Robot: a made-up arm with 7 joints. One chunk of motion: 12 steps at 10 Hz.
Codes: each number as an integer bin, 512 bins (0 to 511) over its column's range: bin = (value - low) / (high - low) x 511, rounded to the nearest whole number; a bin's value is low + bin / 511 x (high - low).
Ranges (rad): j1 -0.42..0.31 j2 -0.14..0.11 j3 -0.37..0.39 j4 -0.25..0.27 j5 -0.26..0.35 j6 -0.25..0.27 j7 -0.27..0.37
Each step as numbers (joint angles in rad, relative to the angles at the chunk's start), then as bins.
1 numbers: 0.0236 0.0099 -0.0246 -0.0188 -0.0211 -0.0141 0.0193
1 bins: 311 306 232 227 200 232 231
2 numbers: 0.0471 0.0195 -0.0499 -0.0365 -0.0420 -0.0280 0.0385
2 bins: 327 326 215 210 183 218 246
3 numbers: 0.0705 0.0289 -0.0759 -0.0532 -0.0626 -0.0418 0.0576
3 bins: 343 345 198 193 165 205 262
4 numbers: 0.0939 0.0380 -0.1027 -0.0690 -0.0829 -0.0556 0.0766
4 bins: 360 364 180 178 148 191 277
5 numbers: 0.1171 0.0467 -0.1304 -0.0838 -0.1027 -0.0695 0.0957
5 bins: 376 382 161 163 132 177 292
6 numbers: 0.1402 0.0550 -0.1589 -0.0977 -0.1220 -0.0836 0.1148
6 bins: 392 399 142 150 116 164 307
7 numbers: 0.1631 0.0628 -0.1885 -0.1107 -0.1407 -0.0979 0.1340
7 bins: 408 415 122 137 100 149 323
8 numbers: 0.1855 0.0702 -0.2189 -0.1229 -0.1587 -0.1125 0.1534
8 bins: 424 430 102 125 85 135 338
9 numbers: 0.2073 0.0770 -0.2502 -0.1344 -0.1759 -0.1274 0.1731
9 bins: 439 444 81 114 70 120 354
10 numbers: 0.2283 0.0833 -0.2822 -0.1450 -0.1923 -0.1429 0.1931
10 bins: 454 456 59 103 57 105 370
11 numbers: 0.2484 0.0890 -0.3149 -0.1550 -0.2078 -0.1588 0.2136
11 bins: 468 468 37 93 44 90 386
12 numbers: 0.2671 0.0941 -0.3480 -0.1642 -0.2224 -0.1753 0.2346
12 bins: 481 479 15 84 31 73 403
